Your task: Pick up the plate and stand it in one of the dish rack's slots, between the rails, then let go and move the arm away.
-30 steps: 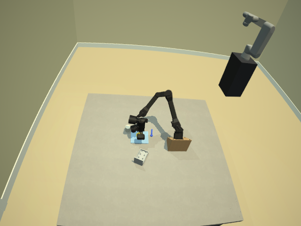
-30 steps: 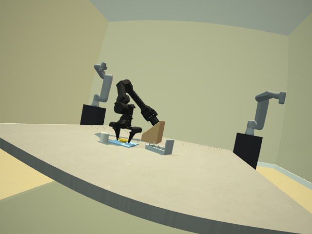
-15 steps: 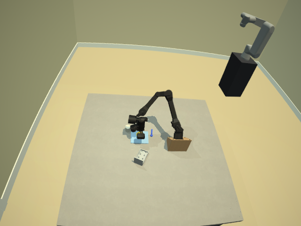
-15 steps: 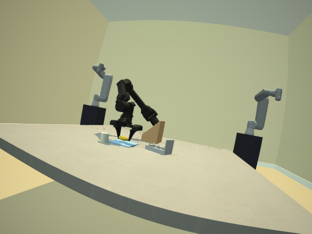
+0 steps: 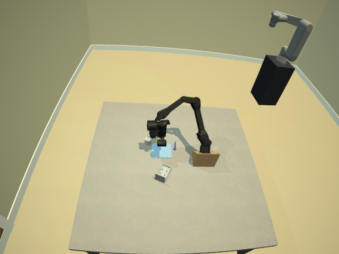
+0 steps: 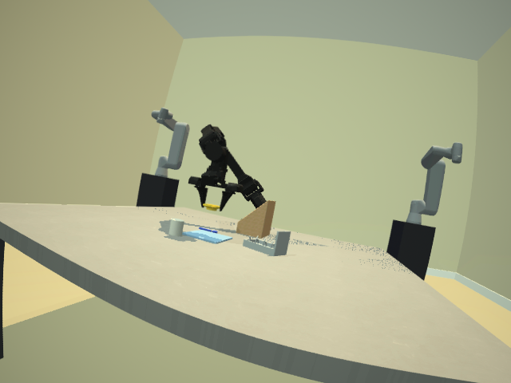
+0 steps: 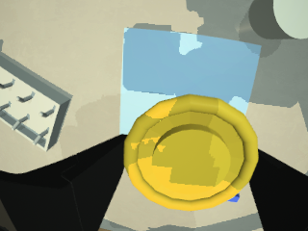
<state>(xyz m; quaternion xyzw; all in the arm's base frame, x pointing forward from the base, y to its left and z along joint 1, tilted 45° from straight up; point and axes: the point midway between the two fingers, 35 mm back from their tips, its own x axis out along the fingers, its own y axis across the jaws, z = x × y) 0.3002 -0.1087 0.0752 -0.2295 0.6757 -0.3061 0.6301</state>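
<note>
Right now the grey dish rack is 200 mm to the left of my gripper tip and 80 mm below it. Round my gripper tip: yellow plate (10 mm above); white cup (90 mm ahead, 80 mm to the right, 70 mm below); light blue mat (10 mm behind, 100 mm below).
</note>
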